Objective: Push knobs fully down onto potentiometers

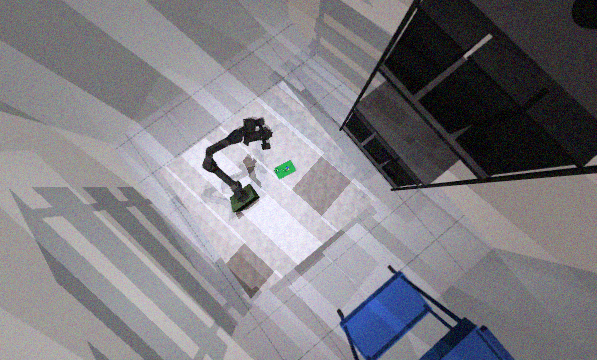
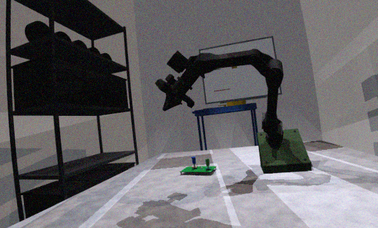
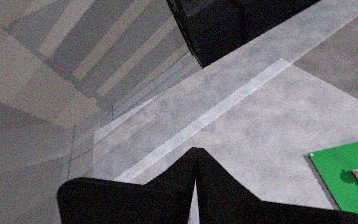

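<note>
The green knob is 150 mm behind my gripper tip, 150 mm to the right of it and 260 mm below it. From my gripper tip the other things lie so: blue knob: 80 mm behind, 190 mm to the right, 250 mm below.
</note>
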